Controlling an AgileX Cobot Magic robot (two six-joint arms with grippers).
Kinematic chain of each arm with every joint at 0, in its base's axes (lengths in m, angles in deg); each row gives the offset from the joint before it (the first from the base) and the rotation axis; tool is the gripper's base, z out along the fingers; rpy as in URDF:
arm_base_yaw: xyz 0 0 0.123 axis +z
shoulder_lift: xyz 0 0 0 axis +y
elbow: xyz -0.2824 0 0.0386 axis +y
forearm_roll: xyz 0.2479 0 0.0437 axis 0.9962 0 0.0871
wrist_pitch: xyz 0 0 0 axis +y
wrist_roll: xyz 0.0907 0 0.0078 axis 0.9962 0 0.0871
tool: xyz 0 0 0 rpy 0 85 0
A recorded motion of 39 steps. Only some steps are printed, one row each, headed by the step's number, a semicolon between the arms.
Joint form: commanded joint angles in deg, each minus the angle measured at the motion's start. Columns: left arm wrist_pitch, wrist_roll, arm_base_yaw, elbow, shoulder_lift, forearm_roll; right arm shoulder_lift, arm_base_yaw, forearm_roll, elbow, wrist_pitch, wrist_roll.
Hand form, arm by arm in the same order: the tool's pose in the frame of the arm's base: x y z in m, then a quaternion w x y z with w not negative. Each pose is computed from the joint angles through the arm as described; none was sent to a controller.
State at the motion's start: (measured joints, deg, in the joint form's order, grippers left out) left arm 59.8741 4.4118 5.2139 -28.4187 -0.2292 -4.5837; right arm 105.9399 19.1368 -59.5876 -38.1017 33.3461 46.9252
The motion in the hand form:
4: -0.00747 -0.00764 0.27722 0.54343 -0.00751 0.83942 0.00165; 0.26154 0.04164 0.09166 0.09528 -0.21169 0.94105 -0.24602
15: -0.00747 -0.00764 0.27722 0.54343 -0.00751 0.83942 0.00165; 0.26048 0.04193 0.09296 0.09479 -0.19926 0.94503 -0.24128
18: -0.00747 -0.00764 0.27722 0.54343 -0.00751 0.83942 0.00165; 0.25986 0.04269 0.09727 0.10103 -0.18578 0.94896 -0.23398
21: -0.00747 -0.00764 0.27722 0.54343 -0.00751 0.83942 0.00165; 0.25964 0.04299 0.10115 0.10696 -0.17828 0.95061 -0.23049
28: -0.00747 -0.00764 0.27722 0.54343 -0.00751 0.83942 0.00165; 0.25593 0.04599 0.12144 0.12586 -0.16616 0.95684 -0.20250
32: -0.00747 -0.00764 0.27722 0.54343 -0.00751 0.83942 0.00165; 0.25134 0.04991 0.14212 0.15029 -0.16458 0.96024 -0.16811
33: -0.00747 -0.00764 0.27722 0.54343 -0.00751 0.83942 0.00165; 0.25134 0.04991 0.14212 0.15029 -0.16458 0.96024 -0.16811
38: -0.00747 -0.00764 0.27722 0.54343 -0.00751 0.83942 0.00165; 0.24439 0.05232 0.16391 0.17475 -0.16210 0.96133 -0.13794
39: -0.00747 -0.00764 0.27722 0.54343 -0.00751 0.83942 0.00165; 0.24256 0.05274 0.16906 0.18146 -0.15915 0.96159 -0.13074
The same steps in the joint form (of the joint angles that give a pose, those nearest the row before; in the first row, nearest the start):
4: -0.46 -0.23 0.23 0.17 -1.60 -0.46; 0.23 -0.34 -1.37 -0.06 0.86 0.34
15: -0.46 -0.23 0.23 0.17 -1.60 -0.46; -0.17 -0.35 0.17 -0.06 0.92 0.34
18: -0.46 -0.23 0.23 0.17 -1.60 -0.46; -1.26 -0.34 1.72 -0.06 0.75 0.34
21: -0.46 -0.23 0.23 0.17 -1.60 -0.46; -2.18 -0.34 2.46 -0.06 0.74 0.34
28: -0.46 -0.23 0.23 0.17 -1.60 -0.46; -7.28 -0.34 9.22 -0.06 0.29 -5.27
32: -0.46 -0.23 0.23 0.17 -1.60 -0.46; -12.55 -0.34 16.27 -0.06 -0.74 -11.97
33: -0.46 -0.23 0.23 0.17 -1.60 -0.46; -12.55 -0.34 16.27 -0.06 -0.74 -11.97
38: -0.46 -0.23 0.23 0.17 -1.60 -0.46; -18.10 -0.34 23.20 -0.06 -0.69 -18.45
39: -0.46 -0.23 0.23 0.17 -1.60 -0.46; -19.42 -0.34 24.70 -0.06 -0.63 -19.54

